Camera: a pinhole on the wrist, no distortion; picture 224 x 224 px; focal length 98.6 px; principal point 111.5 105.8 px. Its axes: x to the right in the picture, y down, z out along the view. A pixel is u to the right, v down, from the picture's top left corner.
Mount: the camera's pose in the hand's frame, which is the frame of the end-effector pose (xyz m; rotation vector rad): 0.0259 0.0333 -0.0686 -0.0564 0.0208 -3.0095
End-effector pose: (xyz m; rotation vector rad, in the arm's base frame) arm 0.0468 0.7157 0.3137 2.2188 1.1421 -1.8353
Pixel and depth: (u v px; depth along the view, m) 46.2 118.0 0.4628
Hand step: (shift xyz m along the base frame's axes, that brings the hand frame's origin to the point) -0.3018 -0.0091 -0.4248
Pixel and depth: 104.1 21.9 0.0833
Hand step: 0.0450 -0.0695 -0.0690
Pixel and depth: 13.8 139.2 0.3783
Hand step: -0.2600 0.1131 -0.4380
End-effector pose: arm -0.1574 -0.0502 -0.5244 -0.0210 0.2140 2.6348
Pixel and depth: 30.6 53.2 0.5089
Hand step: -0.5296 -0.0367 0.4530
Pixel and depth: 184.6 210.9 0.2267
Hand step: 0.2021 0.1772 0.1294
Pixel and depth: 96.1 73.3 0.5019
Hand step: -0.1749 -0.0597 0.4518
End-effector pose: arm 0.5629 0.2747 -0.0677 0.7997 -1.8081 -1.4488
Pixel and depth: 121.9 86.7 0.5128
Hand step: -0.3566 0.2923 0.0457
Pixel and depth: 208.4 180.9 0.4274
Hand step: -0.0886 0.4065 -0.4410
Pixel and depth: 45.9 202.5 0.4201
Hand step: -0.4713 -0.1767 -0.3393
